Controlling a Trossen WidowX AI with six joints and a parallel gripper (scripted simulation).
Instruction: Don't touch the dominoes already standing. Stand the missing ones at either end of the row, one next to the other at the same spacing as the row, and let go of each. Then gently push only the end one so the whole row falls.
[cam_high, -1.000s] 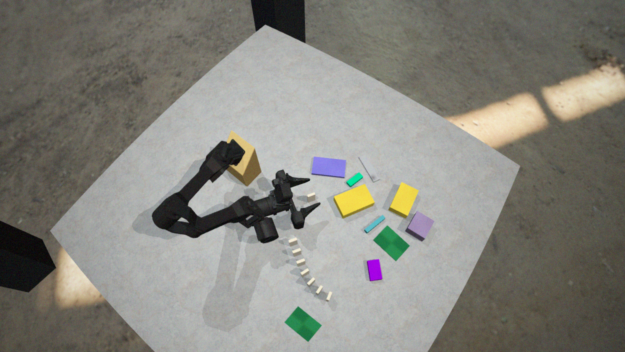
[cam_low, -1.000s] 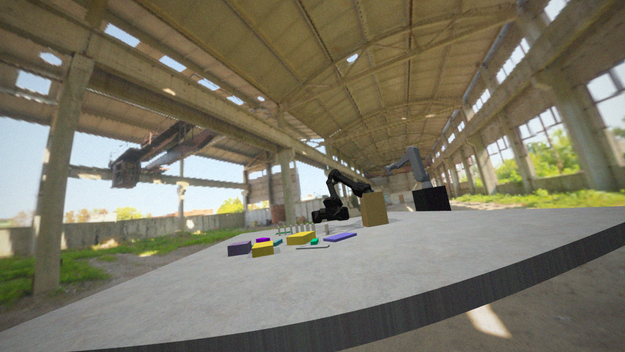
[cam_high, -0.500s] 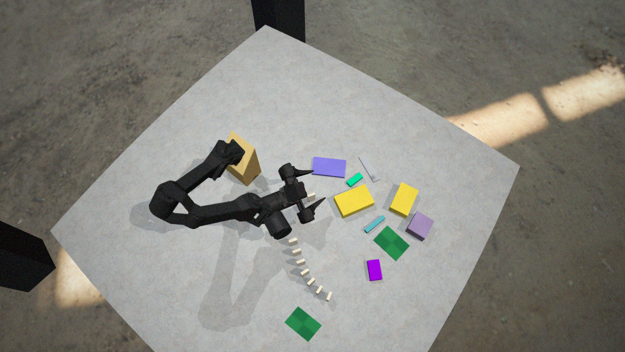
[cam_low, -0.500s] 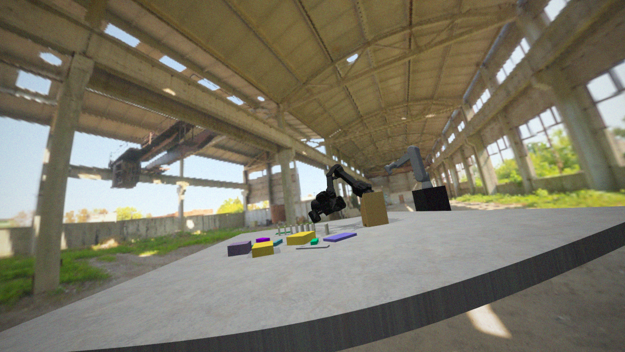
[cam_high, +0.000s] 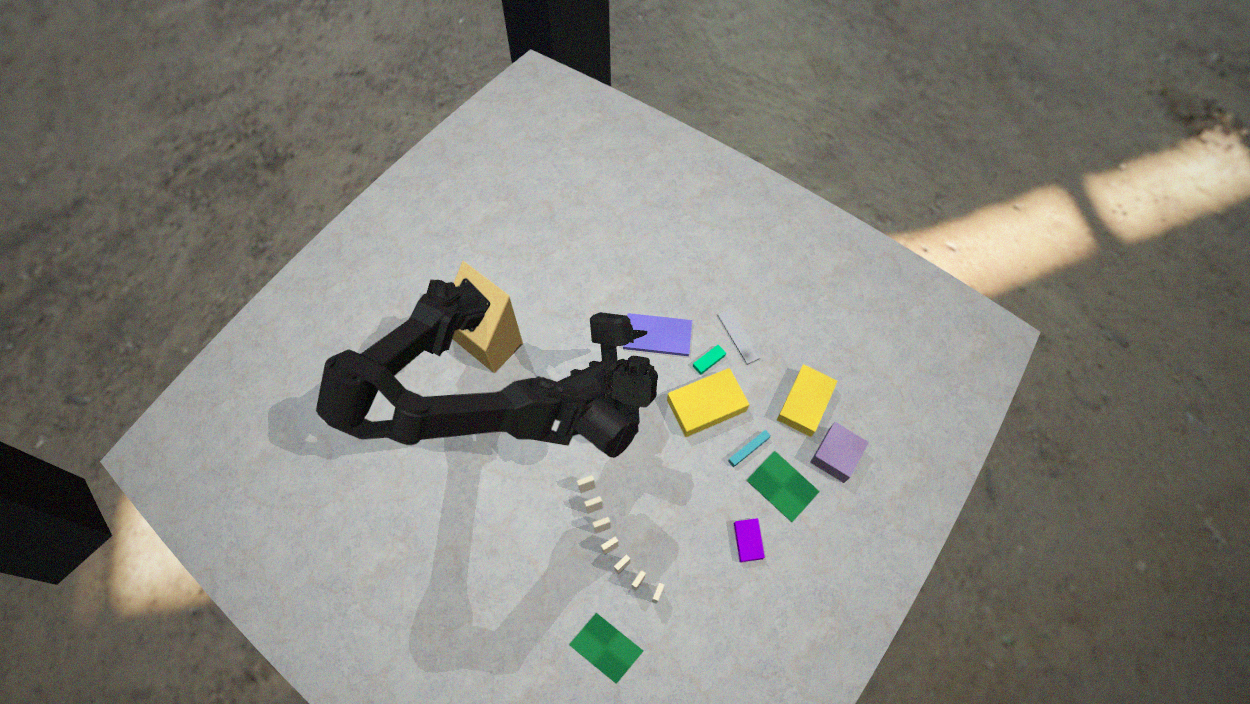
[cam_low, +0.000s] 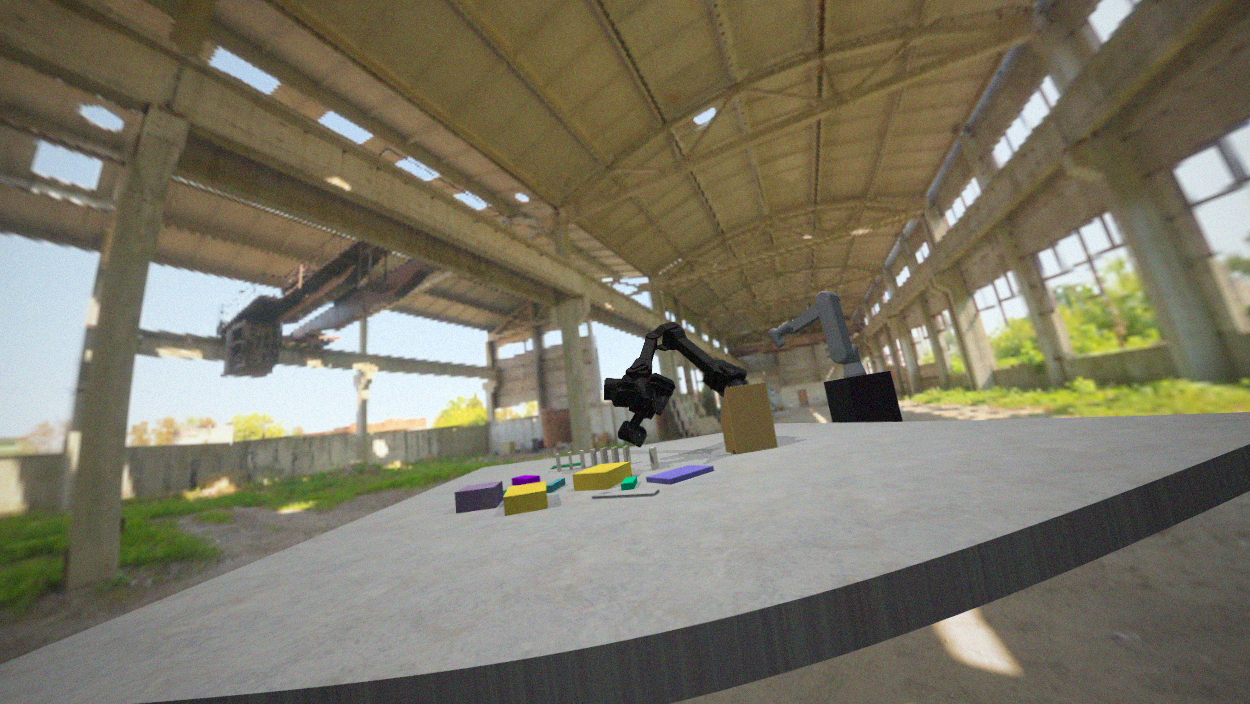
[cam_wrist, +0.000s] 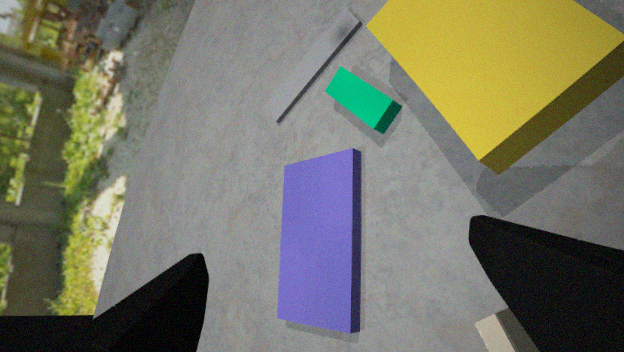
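The purple slab is 5 cm behind my gripper tip, 8 cm to the left of it and 9 cm below it. Also, from my gripper tip: grey strip: 5 cm ahead, 18 cm to the left, 9 cm below; then small green block: 5 cm ahead, 11 cm to the left, 8 cm below; then teal bar: 20 cm ahead, 4 cm to the left, 8 cm below.
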